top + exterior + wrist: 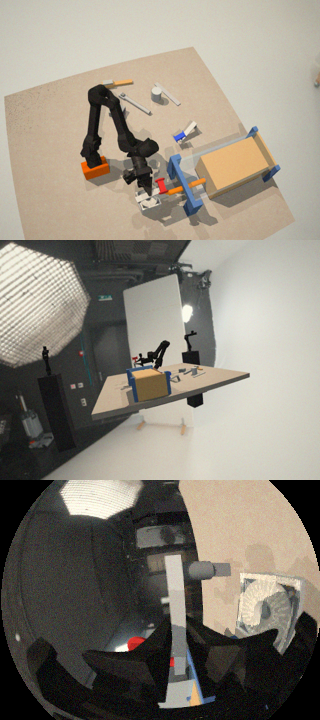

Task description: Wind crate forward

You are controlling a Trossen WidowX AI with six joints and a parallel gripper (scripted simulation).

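Right now my gripper tip is 50 mm short of the red knob and 40 mm below it. Round my gripper tip: hand winch: 160 mm below, 20 mm to the left, 10 mm behind; then blue steel frame: 170 mm ahead, 90 mm below; then red-knobbed winch handle: 20 mm ahead, 10 mm to the left, 10 mm above.
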